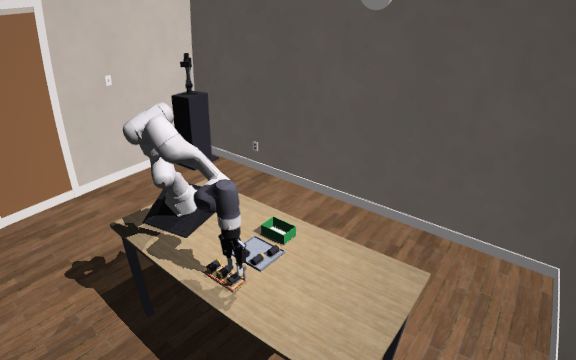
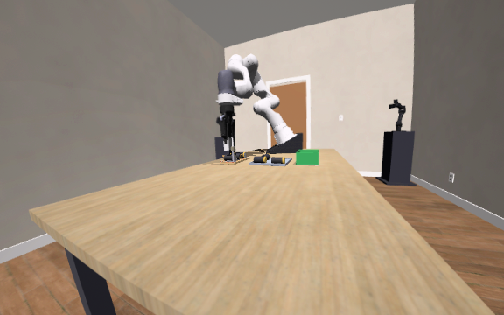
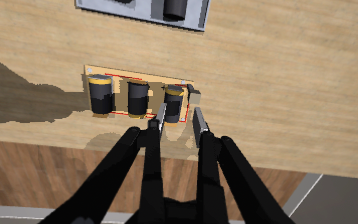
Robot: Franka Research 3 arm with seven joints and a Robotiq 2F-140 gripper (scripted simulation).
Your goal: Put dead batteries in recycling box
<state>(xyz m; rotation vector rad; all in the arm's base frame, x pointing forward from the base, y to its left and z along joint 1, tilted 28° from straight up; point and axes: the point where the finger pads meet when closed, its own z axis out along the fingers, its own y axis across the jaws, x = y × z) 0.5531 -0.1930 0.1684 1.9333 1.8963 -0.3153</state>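
Now: the bulb 20 mm ahead of my hand, 30 mm to the left of it and 20 mm below it. Also, from my hand: green recycling box: 60 mm behind, 410 mm to the left, 90 mm below; then grey tray: 60 mm behind, 220 mm to the left, 100 mm below.
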